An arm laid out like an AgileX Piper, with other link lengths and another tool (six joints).
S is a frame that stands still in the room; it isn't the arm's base.
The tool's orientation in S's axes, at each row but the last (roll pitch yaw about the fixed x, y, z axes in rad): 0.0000 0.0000 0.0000; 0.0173 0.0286 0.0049; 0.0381 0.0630 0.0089; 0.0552 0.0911 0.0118; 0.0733 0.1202 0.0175; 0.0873 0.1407 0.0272; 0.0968 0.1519 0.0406; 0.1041 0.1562 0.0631
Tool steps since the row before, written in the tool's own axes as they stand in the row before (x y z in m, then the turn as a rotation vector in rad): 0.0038 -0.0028 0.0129 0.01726 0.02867 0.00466; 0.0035 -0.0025 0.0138 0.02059 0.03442 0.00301; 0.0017 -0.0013 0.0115 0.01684 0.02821 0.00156; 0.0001 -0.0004 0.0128 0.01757 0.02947 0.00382; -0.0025 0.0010 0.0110 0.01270 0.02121 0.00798; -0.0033 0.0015 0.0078 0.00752 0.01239 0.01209; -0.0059 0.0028 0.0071 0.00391 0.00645 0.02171; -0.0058 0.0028 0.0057 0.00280 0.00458 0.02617
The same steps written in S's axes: 0.0038 -0.0028 0.0129 0.01726 0.02867 0.00466; 0.0039 -0.0027 0.0136 0.02052 0.03446 0.00301; 0.0024 -0.0017 0.0113 0.01672 0.02828 0.00157; 0.0013 -0.0011 0.0127 0.01765 0.02942 0.00382; -0.0012 0.0002 0.0113 0.01339 0.02081 0.00792; -0.0022 0.0008 0.0083 0.00898 0.01154 0.01194; -0.0048 0.0019 0.0081 0.00705 0.00461 0.02138; -0.0049 0.0019 0.0068 0.00676 0.00227 0.02575
